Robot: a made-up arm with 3 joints. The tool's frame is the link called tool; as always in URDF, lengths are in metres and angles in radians. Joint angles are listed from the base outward.
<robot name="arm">
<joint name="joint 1" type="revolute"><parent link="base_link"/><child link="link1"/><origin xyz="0 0 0.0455"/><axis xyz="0 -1 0"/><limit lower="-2.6" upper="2.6"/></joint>
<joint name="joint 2" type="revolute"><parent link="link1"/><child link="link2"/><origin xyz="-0.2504 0.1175 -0.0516"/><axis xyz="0 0 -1"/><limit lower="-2.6" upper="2.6"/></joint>
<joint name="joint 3" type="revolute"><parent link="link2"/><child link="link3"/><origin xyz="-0.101 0.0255 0.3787"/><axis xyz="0 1 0"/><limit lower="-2.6" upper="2.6"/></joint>
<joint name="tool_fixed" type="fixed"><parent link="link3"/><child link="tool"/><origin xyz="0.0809 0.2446 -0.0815"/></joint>
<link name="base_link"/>
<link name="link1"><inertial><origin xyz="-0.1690 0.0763 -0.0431"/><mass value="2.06"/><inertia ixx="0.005" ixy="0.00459" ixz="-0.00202" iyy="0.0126" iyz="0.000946" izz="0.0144"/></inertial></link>
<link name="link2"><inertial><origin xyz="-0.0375 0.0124 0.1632"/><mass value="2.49"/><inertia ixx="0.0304" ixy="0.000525" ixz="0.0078" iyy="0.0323" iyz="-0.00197" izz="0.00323"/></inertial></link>
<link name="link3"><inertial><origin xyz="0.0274 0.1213 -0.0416"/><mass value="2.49"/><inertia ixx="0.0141" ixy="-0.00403" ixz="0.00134" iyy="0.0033" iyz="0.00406" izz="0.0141"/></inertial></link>
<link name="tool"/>
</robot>
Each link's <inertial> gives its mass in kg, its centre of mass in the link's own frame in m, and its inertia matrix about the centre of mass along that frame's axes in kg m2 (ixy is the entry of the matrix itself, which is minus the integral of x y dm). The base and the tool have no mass. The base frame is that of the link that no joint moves.
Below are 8 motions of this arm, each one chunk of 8 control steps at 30 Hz.
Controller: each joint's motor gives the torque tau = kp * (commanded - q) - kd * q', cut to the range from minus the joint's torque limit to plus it. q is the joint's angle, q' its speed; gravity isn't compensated. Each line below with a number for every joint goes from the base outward.
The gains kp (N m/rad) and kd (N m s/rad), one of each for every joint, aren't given. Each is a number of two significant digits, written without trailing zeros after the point. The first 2 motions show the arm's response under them.
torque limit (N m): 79 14 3.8
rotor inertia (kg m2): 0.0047 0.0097 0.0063
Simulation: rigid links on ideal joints. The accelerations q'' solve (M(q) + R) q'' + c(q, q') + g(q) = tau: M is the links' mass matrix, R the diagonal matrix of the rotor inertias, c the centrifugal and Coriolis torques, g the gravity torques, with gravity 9.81 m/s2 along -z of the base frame. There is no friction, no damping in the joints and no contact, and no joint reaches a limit. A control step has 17 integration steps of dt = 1/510 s. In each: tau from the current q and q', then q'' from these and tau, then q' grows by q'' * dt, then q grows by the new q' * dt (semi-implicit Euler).
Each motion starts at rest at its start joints. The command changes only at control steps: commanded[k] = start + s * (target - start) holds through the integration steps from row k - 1 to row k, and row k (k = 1, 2, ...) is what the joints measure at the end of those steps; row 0 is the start. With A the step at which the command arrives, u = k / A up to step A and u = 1 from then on. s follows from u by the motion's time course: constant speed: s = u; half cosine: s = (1 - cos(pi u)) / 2; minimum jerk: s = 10 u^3 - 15 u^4 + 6 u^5; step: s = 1 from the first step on.
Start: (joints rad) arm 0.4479 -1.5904 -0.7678
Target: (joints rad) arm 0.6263 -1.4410 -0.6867
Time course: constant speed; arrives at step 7
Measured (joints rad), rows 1 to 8:
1: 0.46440 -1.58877 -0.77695
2: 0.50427 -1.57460 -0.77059
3: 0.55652 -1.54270 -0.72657
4: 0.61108 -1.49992 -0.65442
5: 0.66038 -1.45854 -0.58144
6: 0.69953 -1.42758 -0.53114
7: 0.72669 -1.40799 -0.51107
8: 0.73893 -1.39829 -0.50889
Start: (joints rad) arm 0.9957 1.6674 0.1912
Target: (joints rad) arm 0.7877 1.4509 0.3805
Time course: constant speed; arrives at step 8
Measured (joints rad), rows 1 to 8:
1: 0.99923 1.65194 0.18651
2: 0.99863 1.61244 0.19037
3: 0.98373 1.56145 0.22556
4: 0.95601 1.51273 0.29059
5: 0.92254 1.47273 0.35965
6: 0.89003 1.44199 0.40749
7: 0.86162 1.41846 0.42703
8: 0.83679 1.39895 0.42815
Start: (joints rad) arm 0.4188 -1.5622 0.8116
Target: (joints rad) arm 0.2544 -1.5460 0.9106
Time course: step
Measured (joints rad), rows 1 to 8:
1: 0.39983 -1.53237 0.85616
2: 0.36106 -1.49857 0.88757
3: 0.32157 -1.49169 0.87297
4: 0.29373 -1.50702 0.85116
5: 0.28267 -1.52982 0.85512
6: 0.28710 -1.54859 0.88395
7: 0.30121 -1.55746 0.91464
8: 0.31766 -1.55475 0.92584

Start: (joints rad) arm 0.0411 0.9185 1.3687
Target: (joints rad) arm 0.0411 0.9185 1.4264
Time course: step
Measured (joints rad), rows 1 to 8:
1: 0.05590 0.93291 1.37446
2: 0.07929 0.93936 1.35349
3: 0.09653 0.92507 1.31764
4: 0.10523 0.90384 1.30515
5: 0.10693 0.88782 1.32425
6: 0.10401 0.88064 1.35470
7: 0.09912 0.88192 1.37467
8: 0.09448 0.88979 1.37565

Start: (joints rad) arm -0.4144 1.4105 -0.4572
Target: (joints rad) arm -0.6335 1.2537 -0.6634
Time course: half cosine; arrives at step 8
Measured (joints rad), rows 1 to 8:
1: -0.40939 1.42090 -0.42819
2: -0.40856 1.42275 -0.39094
3: -0.42689 1.39651 -0.38775
4: -0.46632 1.35284 -0.41887
5: -0.51854 1.31312 -0.46787
6: -0.57177 1.29152 -0.52239
7: -0.61543 1.29037 -0.57342
8: -0.64175 1.30395 -0.61055

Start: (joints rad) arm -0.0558 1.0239 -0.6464
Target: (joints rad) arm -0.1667 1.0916 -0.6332
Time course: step
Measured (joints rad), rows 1 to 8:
1: -0.07351 1.02925 -0.59022
2: -0.10681 1.05273 -0.50082
3: -0.13547 1.08795 -0.45997
4: -0.15037 1.12003 -0.48457
5: -0.15194 1.13927 -0.53821
6: -0.14555 1.14163 -0.57668
7: -0.13673 1.12968 -0.57926
8: -0.12884 1.11149 -0.55259

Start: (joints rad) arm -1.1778 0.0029 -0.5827
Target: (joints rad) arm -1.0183 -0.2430 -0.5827
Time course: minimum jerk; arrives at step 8
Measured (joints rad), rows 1 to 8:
1: -1.17629 0.02174 -0.57864
2: -1.17276 0.04978 -0.58026
3: -1.16416 0.05824 -0.60223
4: -1.14508 0.03546 -0.63927
5: -1.11290 -0.01667 -0.66886
6: -1.07056 -0.08770 -0.66806
7: -1.02598 -0.16083 -0.62595
8: -0.98885 -0.21770 -0.54880

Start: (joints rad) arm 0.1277 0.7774 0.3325
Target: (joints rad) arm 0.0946 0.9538 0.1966
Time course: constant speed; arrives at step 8
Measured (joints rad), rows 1 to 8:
1: 0.14201 0.79523 0.34107
2: 0.16539 0.81229 0.33838
3: 0.18087 0.81597 0.33024
4: 0.18390 0.81769 0.33275
5: 0.17739 0.82829 0.33959
6: 0.16633 0.85095 0.33352
7: 0.15475 0.88354 0.30683
8: 0.14469 0.92131 0.26602

